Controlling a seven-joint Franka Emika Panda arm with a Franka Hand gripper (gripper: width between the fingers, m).
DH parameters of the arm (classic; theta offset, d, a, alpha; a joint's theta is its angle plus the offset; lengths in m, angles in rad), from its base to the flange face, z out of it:
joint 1: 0 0.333 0 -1.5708
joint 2: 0 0 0 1.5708
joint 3: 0 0.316 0.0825 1.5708
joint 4: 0 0 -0.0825 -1.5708
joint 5: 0 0.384 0 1.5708
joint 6: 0 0 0.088 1.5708
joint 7: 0 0.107 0 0
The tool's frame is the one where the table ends.
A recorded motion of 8 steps. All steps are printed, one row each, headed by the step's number.
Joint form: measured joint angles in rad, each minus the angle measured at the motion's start. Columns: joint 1, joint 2, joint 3, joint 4, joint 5, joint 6, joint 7.
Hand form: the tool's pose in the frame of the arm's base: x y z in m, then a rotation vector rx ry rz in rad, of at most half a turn. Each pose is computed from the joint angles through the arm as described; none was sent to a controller.
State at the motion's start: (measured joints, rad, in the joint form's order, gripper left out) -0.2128 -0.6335 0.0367 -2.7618 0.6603 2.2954 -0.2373
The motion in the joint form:
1: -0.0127 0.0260 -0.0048 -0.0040 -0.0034 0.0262 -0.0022
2: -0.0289 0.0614 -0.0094 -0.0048 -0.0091 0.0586 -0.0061
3: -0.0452 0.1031 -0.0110 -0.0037 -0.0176 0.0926 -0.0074
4: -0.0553 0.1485 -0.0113 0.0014 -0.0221 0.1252 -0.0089
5: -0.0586 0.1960 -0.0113 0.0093 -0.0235 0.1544 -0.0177
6: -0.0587 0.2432 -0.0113 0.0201 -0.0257 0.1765 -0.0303
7: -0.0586 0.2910 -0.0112 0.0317 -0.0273 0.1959 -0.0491
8: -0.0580 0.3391 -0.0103 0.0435 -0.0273 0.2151 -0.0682
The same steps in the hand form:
1: 0.3544 -0.0589 0.4070 -2.6241 0.4985 -0.3598
2: 0.3570 -0.0699 0.3965 -2.6336 0.5405 -0.3585
3: 0.3601 -0.0803 0.3845 -2.6473 0.5819 -0.3507
4: 0.3643 -0.0881 0.3726 -2.6591 0.6150 -0.3395
5: 0.3693 -0.0931 0.3606 -2.6720 0.6293 -0.3249
6: 0.3747 -0.0963 0.3490 -2.6862 0.6293 -0.3055
7: 0.3798 -0.0991 0.3369 -2.7016 0.6195 -0.2842
8: 0.3846 -0.1013 0.3243 -2.7161 0.6084 -0.2620

